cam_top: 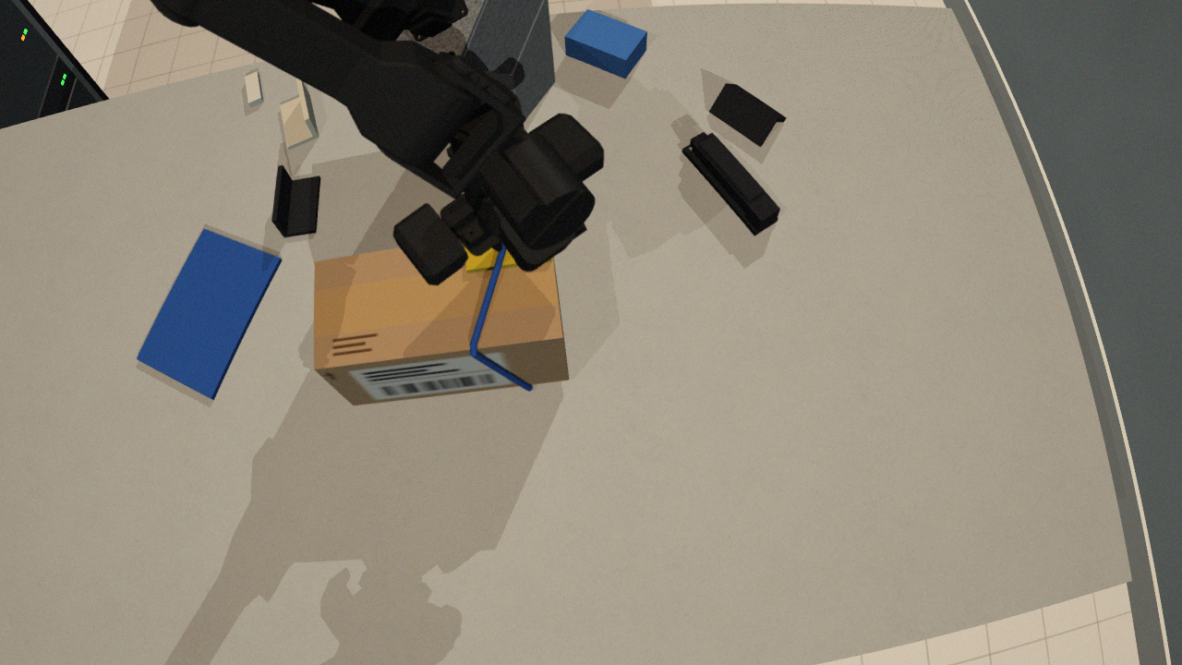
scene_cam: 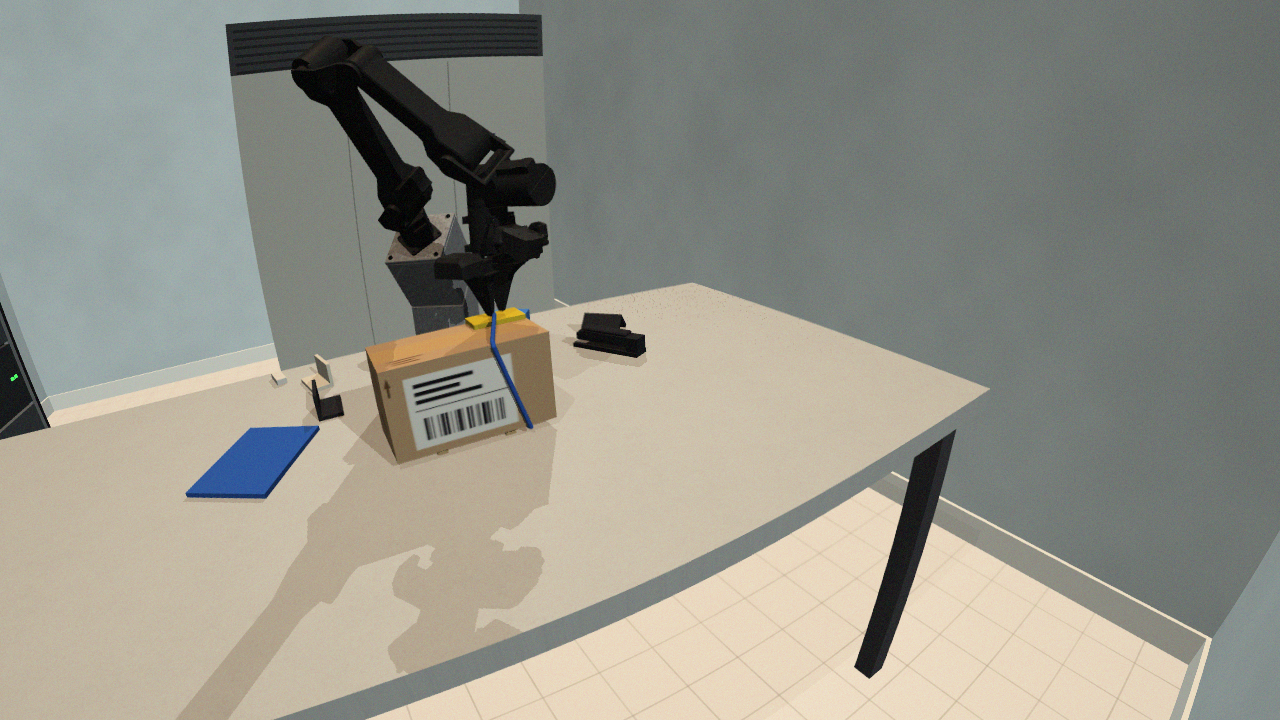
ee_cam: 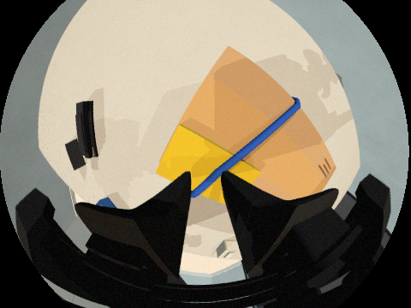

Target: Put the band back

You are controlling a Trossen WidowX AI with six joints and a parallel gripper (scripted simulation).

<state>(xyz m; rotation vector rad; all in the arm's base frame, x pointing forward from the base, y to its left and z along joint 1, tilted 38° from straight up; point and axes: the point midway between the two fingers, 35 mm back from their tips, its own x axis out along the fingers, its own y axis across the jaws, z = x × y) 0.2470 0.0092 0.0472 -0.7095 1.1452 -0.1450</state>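
Right now the yellow corner guard is 5 cm below my hand and 1 cm behind it. The rest, counted from my hand: black stapler-like bar: 28 cm to the left, 16 cm below, 4 cm behind; blue block: 29 cm behind, 23 cm to the left, 16 cm below; brown carton: 11 cm below, 9 cm to the right, 2 cm ahead.
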